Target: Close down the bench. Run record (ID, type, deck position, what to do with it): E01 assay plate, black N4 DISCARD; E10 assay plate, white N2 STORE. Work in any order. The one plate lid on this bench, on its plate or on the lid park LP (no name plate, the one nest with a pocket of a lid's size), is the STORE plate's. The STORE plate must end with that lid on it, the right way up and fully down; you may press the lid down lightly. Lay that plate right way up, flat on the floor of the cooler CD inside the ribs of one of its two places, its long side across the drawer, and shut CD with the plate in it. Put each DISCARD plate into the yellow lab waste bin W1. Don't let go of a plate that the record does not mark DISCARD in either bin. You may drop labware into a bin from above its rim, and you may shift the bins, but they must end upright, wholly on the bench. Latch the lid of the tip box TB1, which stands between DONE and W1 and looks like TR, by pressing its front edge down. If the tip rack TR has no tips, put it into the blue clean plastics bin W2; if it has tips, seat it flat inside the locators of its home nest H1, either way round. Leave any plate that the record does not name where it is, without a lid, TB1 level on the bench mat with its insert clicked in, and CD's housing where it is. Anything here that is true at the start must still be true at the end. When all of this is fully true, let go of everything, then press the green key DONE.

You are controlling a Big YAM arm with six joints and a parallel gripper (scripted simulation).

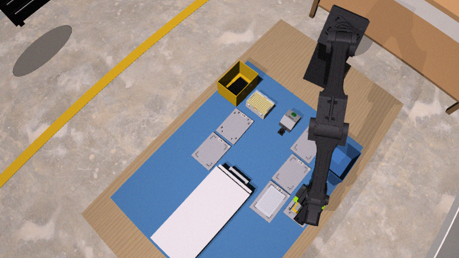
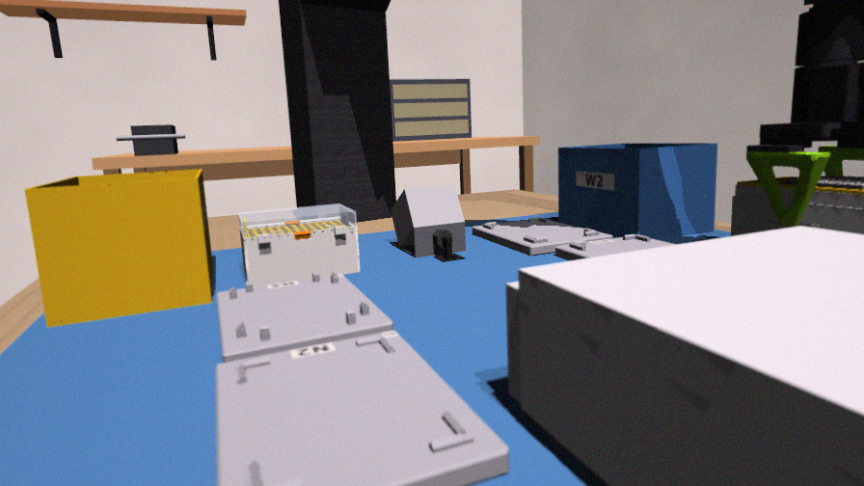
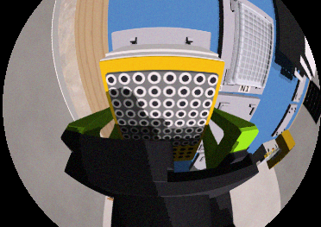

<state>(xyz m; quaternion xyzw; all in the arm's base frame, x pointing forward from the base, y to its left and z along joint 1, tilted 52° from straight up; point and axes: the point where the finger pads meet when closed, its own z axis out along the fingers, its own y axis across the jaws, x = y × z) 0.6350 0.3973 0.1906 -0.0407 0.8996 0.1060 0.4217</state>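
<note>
My gripper is now 1 cm to the left of the tip rack TR and 1 cm below it. From my hand the other things lie so: nest H1: 5 cm below; then lid park LP: 22 cm behind, 22 cm to the right, 5 cm below; then blue bin W2: 25 cm behind, 6 cm to the right, 1 cm below.
</note>
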